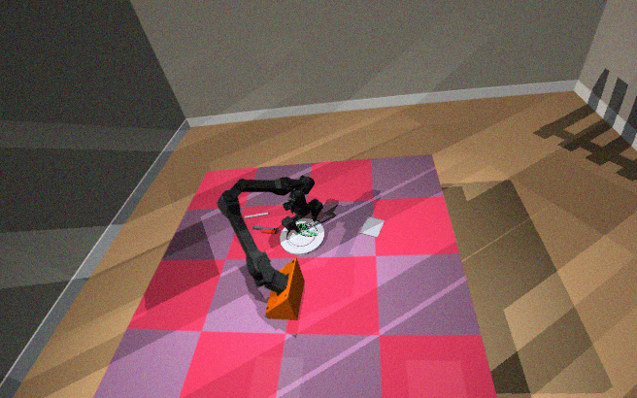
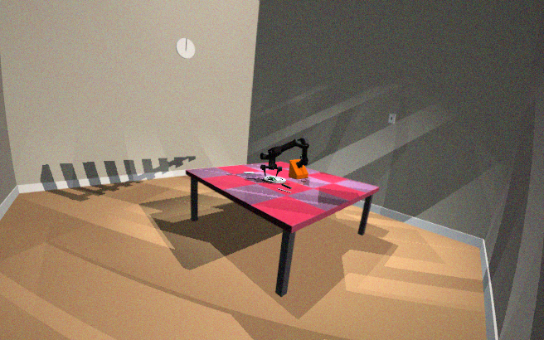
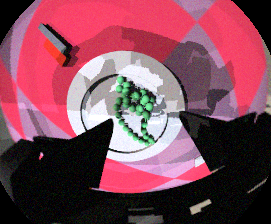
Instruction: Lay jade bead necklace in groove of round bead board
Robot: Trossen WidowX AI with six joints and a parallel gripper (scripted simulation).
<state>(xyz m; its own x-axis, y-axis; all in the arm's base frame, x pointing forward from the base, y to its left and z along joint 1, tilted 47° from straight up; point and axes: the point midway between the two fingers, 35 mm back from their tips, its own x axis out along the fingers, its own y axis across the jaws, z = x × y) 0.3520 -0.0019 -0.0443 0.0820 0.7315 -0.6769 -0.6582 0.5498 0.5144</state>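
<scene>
My gripper tip is now 3 cm past the round white bead board, 2 cm to the right of it and 2 cm above it. The rest, counted from my gripper tip: red-handled tool 19 cm to the left, 2 cm below, 1 cm ahead; then flat grey pad 29 cm to the right, 2 cm below; then thin white rod 26 cm to the left, 12 cm ahead, 2 cm below.
</scene>
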